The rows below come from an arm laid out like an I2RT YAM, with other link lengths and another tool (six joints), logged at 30 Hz.
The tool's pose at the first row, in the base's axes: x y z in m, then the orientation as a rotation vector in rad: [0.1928 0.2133 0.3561 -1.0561 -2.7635 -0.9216]
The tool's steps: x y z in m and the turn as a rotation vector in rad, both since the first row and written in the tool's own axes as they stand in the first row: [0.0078 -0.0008 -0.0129 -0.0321 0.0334 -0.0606]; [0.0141 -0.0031 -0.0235 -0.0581 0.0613 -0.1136]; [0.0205 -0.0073 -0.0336 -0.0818 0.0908 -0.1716]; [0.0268 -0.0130 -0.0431 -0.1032 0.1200 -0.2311]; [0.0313 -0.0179 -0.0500 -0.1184 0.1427 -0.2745]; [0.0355 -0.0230 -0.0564 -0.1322 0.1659 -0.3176]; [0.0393 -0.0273 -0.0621 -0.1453 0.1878 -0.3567]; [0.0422 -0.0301 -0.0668 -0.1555 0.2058 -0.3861]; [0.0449 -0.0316 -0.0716 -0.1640 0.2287 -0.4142]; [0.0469 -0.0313 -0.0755 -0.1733 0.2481 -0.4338]
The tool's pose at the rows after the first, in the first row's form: [0.1842 0.2104 0.3682 -0.9571 -2.7769 -0.9847]; [0.1762 0.2071 0.3772 -0.8701 -2.7869 -1.0353]; [0.1670 0.2029 0.3849 -0.7741 -2.7964 -1.0823]; [0.1571 0.1981 0.3913 -0.6752 -2.8044 -1.1246]; [0.1495 0.1941 0.3955 -0.6017 -2.8069 -1.1543]; [0.1420 0.1901 0.3992 -0.5279 -2.8073 -1.1812]; [0.1355 0.1867 0.4026 -0.4602 -2.8051 -1.2059]; [0.1308 0.1842 0.4057 -0.4084 -2.8010 -1.2247]; [0.1270 0.1823 0.4095 -0.3553 -2.7912 -1.2413]; [0.1250 0.1816 0.4133 -0.3166 -2.7797 -1.2577]
